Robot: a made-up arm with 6 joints.
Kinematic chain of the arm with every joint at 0, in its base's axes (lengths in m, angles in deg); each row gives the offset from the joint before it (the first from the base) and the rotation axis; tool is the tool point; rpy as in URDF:
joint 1: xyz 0 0 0.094 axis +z
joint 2: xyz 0 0 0 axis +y
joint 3: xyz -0.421 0 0.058 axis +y
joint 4: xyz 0.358 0 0.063 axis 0.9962 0 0.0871
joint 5: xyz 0 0 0 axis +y
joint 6: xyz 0.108 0 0.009 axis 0.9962 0 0.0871
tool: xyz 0 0 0 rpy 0 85 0
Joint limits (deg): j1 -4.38..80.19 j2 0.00..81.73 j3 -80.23..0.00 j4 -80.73..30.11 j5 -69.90..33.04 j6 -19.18..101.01
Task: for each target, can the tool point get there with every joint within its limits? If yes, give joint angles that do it. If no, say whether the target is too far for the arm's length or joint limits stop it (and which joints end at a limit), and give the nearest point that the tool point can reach.
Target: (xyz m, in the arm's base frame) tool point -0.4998 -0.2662 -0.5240
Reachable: no: joint limits stop it (at a limit: joint 1, joint 2, joint 3, joint 4, joint 5) | nearest point -0.0155 0.0853 0.0738 | short by 0.846 m
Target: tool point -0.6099 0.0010 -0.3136
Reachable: no: joint limits stop it (at a limit: joint 1, joint 2, joint 3, joint 4) | nearest point -0.0592 0.1517 0.1118 | short by 0.712 m
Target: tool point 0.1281 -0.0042 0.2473
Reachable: yes | joints 5.76 31.68 -9.05 -72.25 9.29 19.41
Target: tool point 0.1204 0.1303 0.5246
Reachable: yes | joints 40.79 41.53 -40.79 -25.17 -25.91 25.30
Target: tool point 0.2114 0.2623 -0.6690
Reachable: no: joint limits stop it (at a limit: joint 2, joint 3) | nearest point 0.0871 0.1081 0.0691 | short by 0.764 m
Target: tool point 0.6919 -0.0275 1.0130
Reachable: no: too far | nearest point 0.4218 -0.0168 0.6587 | short by 0.446 m
